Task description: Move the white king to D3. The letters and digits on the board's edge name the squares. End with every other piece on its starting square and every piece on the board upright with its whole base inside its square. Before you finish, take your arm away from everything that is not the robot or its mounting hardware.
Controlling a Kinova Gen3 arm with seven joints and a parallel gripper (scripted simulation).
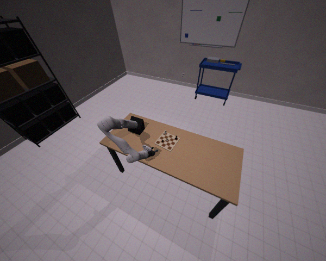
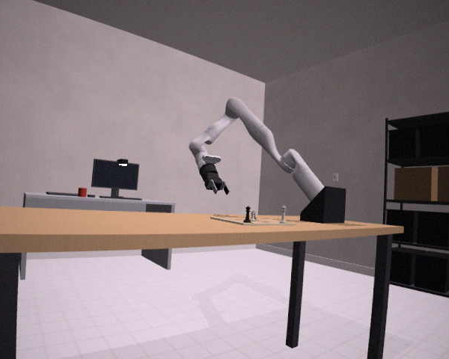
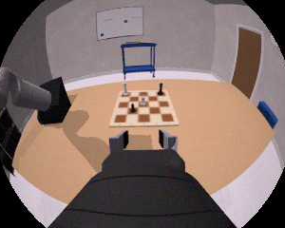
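The white king lies 320 mm to the left of my hand, 80 mm below it and 30 mm behind it. Also, from my hand: chessboard: 230 mm to the left, 110 mm below, 30 mm ahead.
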